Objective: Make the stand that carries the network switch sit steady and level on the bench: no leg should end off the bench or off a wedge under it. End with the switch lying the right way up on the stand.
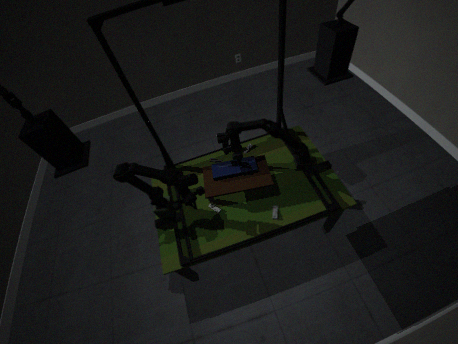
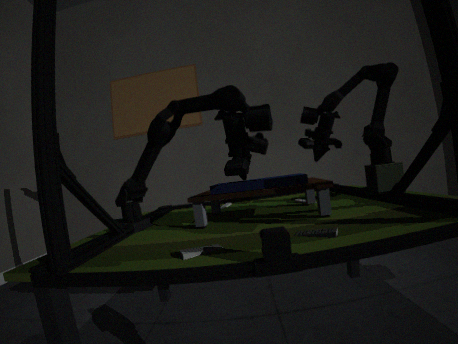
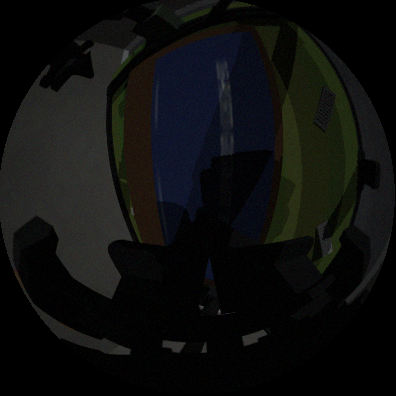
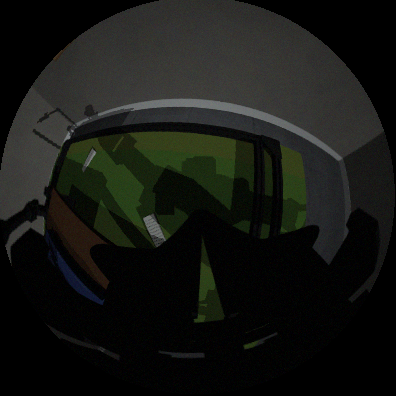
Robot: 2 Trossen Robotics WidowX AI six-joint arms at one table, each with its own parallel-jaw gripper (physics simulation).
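Pixels of known places: left gripper, fingertip midpoint: (image 1: 239, 164) (image 2: 244, 179) (image 3: 204, 217) (image 4: 56, 267); right gripper, fingertip midpoint: (image 1: 196, 209) (image 2: 315, 161) (image 3: 92, 76) (image 4: 199, 214); left arm's base at its link origin: (image 1: 302, 159) (image 2: 132, 220) (image 3: 214, 300) (image 4: 45, 210); right arm's base at its link origin: (image 1: 161, 203) (image 2: 382, 163).
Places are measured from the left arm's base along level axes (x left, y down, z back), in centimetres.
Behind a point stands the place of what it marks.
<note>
The blue network switch (image 1: 229, 169) {x 6.3, y -9.5, z -50.0 cm} (image 2: 262, 183) {x -0.8, y -8.5, z -48.9 cm} (image 3: 184, 129) {x 6.2, y -9.5, z -50.1 cm} (image 4: 75, 282) {x 8.0, y -9.5, z -52.7 cm} lies flat, label up, on the brown-topped stand (image 1: 241, 185) {x 17.8, y -6.8, z -43.9 cm} (image 2: 200, 197) {x -3.1, y -6.6, z -30.2 cm} (image 3: 142, 155) {x 15.6, y -6.8, z -47.6 cm} (image 4: 73, 229) {x 18.1, y -6.8, z -46.8 cm}. The stand rests on pale legs (image 2: 200, 216) {x -2.3, y -0.6, z -28.9 cm} (image 2: 324, 202) {x 0.0, y -1.0, z -65.5 cm} on the green bench (image 1: 296, 194) {x 24.0, y 3.4, z -10.3 cm} (image 2: 159, 239) {x -11.2, y 3.4, z -19.3 cm}. My left gripper (image 1: 236, 160) {x 3.7, y -10.0, z -43.0 cm} (image 2: 242, 177) {x 3.7, y -10.0, z -43.0 cm} (image 3: 204, 217) {x 3.7, y -10.0, z -43.0 cm} is shut and empty, its tip at the switch's top face. My right gripper (image 1: 197, 192) (image 2: 318, 157) {x 33.1, y -12.9, z -70.5 cm} (image 4: 199, 214) {x 33.1, y -12.9, z -70.5 cm} is shut and empty, hanging in the air beside the stand's end. Pale wedges (image 1: 214, 207) {x 25.5, y 2.5, z -63.0 cm} (image 1: 275, 211) {x 33.8, y 2.8, z -25.6 cm} (image 2: 188, 253) {x -22.9, y 2.3, z -34.6 cm} (image 2: 318, 233) {x -14.3, y 2.6, z -60.8 cm} (image 4: 153, 229) {x 26.4, y 2.6, z -62.2 cm} lie loose on the bench.
A third wedge (image 1: 248, 147) (image 2: 225, 205) lies behind the stand. Black frame posts (image 1: 280, 68) {x -31.5, y -50.8, z -10.5 cm} (image 1: 132, 95) {x -12.1, y -62.2, z -93.0 cm} rise at the bench's sides. A dark block (image 2: 275, 244) {x -25.5, y 0.0, z -52.1 cm} sits at the front edge. An orange panel (image 2: 156, 99) hangs on the wall. The lighting is very dim.
</note>
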